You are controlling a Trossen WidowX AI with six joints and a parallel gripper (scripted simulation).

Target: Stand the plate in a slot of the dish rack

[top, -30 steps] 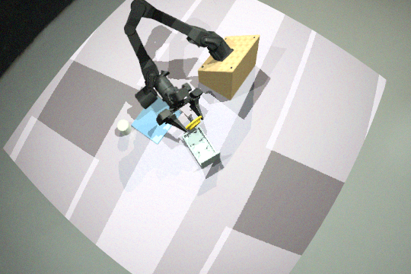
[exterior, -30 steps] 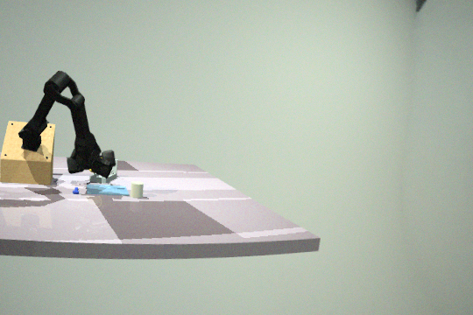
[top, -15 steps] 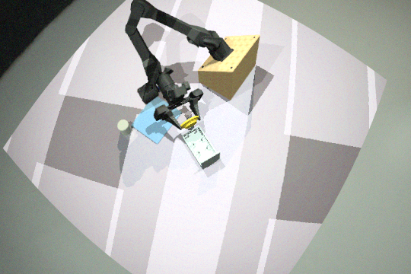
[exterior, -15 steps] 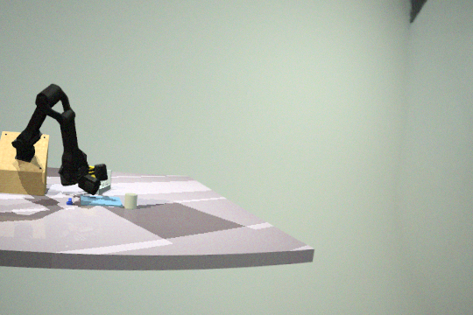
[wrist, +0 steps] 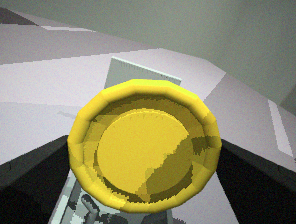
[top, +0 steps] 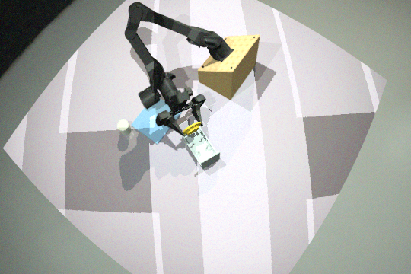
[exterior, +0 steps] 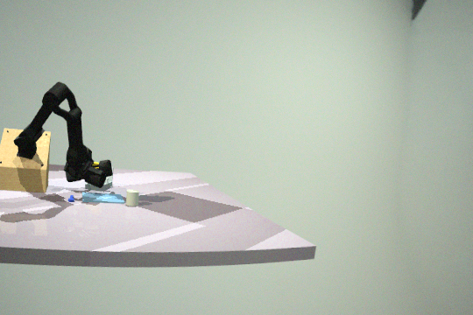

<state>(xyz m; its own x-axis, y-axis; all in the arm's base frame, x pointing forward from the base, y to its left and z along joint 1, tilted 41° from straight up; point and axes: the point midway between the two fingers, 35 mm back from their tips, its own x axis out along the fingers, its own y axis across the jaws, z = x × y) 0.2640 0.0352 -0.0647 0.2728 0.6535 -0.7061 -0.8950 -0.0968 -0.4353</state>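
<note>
The dish rack lies 5 cm below my gripper tip, 4 cm to the left of it and 1 cm ahead of it. From my gripper tip the other things lie so: light blue mat: 16 cm to the right, 7 cm below, 5 cm ahead; blue spoon: 22 cm to the right, 7 cm below, 6 cm behind; yellow plate: 1 cm to the right.
</note>
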